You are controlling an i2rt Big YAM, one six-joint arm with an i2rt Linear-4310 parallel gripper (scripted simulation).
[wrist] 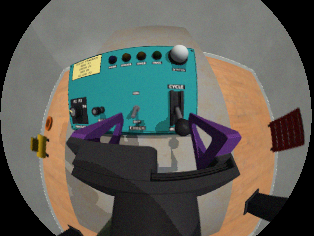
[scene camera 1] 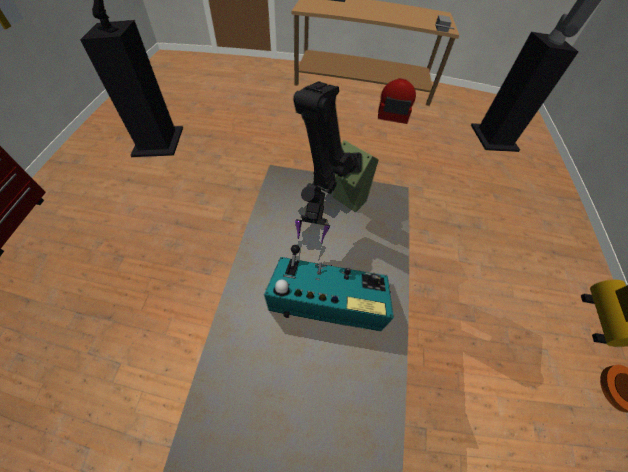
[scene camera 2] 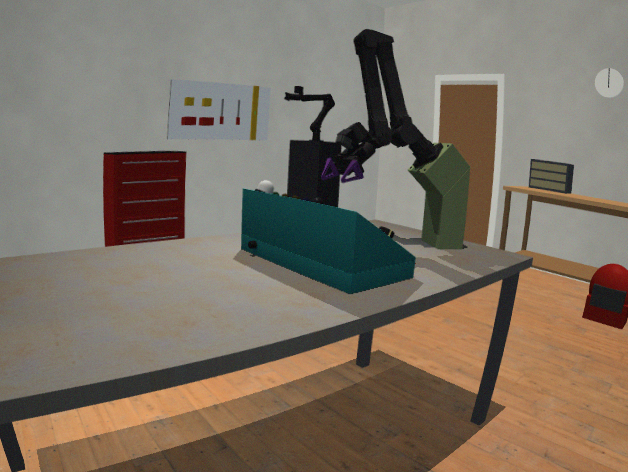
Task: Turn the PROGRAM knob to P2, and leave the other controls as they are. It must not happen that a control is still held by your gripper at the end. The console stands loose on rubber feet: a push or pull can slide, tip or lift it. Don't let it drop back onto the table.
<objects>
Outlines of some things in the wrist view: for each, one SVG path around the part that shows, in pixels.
My gripper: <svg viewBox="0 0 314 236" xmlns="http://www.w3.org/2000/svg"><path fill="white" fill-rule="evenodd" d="M72 133L66 142L67 146L76 155L72 163L74 168L71 175L100 192L115 196L110 236L201 236L197 197L224 186L240 175L231 154L242 138L239 132L193 113L189 114L188 123L196 168L199 170L157 173L157 150L150 146L119 145L124 123L122 113ZM196 125L212 138L212 142L207 150L199 136ZM116 125L109 143L100 143L100 137Z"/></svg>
A teal console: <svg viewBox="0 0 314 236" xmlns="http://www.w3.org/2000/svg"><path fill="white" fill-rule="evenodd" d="M116 125L112 127L109 131L107 131L105 134L113 134ZM194 49L186 48L183 45L131 47L98 54L70 65L68 105L71 129L78 130L122 112L124 118L122 135L176 134L187 136L190 134L188 125L189 113L197 115L198 108L197 68Z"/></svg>
</objects>
